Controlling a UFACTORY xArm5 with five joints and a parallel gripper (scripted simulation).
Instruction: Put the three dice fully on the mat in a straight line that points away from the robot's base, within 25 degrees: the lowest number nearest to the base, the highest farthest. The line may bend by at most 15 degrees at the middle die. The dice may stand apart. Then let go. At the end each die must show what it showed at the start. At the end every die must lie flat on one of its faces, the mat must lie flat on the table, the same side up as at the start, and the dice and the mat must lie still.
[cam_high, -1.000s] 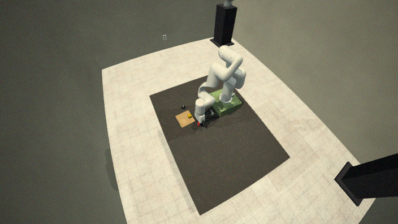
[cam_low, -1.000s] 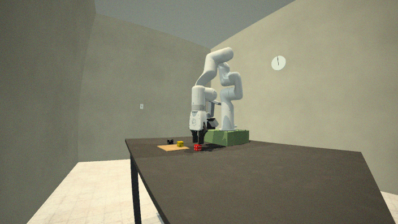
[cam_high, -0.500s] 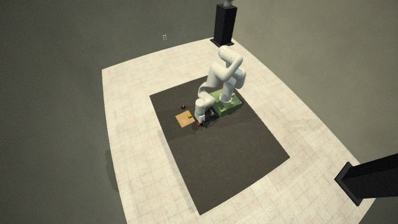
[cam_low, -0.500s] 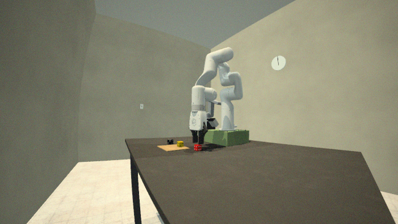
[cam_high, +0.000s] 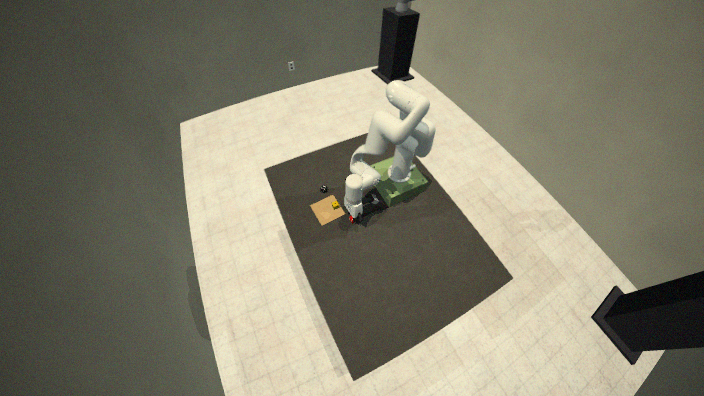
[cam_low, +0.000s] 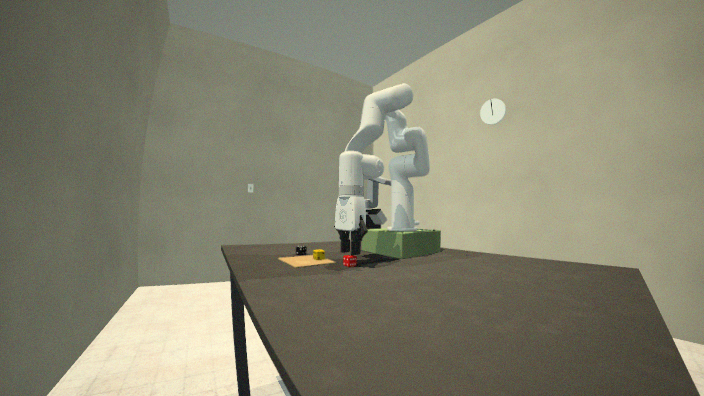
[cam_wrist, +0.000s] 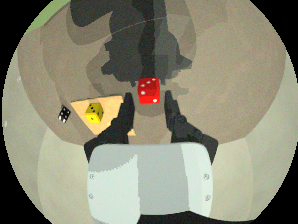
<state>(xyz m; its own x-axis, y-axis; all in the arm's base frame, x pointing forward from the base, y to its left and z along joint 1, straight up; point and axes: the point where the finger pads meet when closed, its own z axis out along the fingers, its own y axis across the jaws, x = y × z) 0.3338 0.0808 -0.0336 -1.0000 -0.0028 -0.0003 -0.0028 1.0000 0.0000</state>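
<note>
Now: the red die 4 cm below my hand. The rest, counted from my hand: black die 5 cm ahead, 24 cm to the right, 4 cm below; then tan mat 9 cm ahead, 12 cm to the right, 5 cm below; then yellow die 4 cm ahead, 12 cm to the right, 4 cm below.
</note>
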